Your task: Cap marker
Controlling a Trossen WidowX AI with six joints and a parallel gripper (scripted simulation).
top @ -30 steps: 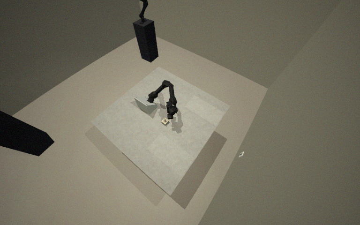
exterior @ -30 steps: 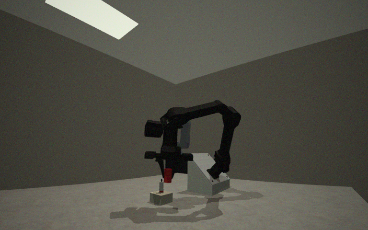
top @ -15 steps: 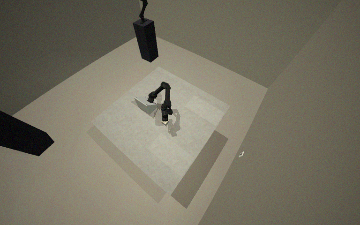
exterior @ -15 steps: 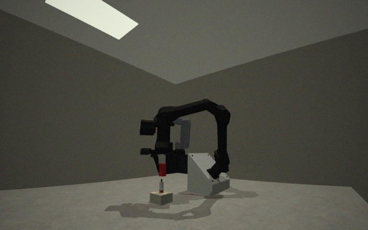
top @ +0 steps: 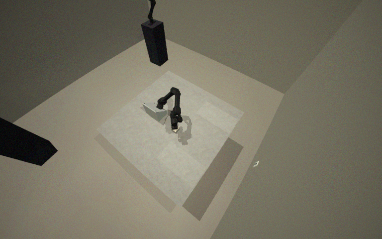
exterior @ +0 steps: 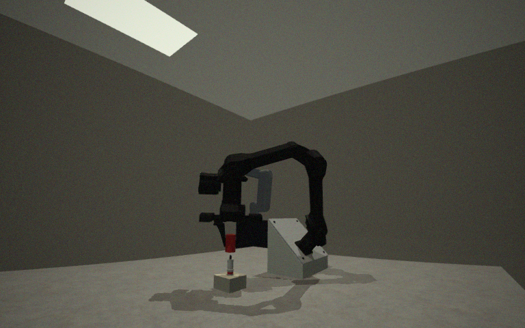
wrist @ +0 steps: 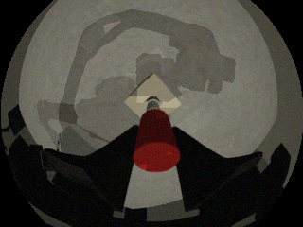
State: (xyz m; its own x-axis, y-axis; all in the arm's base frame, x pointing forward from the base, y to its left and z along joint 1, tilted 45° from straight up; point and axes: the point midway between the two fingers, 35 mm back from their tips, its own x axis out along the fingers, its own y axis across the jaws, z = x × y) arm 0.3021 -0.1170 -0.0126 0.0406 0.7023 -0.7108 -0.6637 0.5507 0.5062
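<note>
My gripper tip is now 10 cm above the pale holder block. Round my gripper tip: red cap: 1 cm above.
</note>
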